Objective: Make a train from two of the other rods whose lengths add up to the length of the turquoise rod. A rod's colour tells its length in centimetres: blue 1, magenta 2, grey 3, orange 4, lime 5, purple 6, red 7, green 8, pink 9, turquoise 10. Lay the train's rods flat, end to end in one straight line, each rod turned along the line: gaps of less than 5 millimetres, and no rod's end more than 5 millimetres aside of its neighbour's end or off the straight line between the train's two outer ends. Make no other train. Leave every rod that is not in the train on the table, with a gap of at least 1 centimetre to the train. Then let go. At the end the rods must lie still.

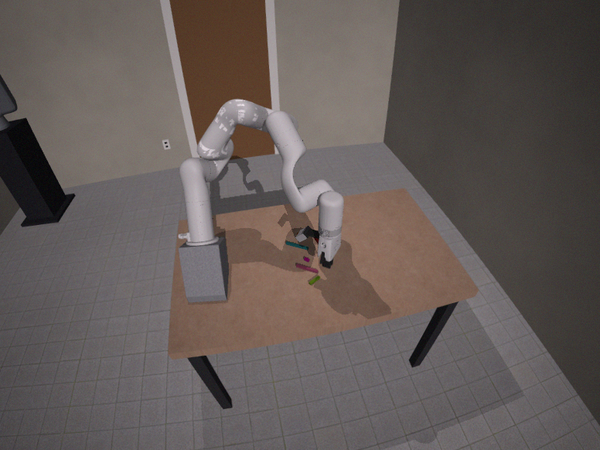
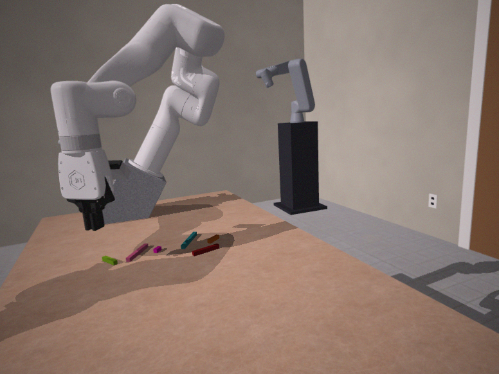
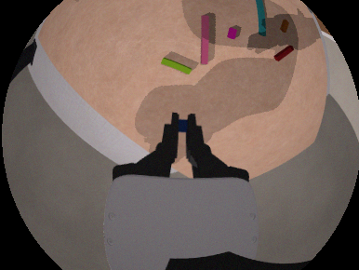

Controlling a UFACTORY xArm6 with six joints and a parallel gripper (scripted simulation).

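Right now the orange rod is 60 mm behind my hand, 270 mm to the left of it and 120 mm below it. From my hand the other things lie so: lime rod 40 mm behind, 10 mm to the left, 120 mm below; pink rod 60 mm behind, 80 mm to the left, 120 mm below; blue rod 20 mm below.
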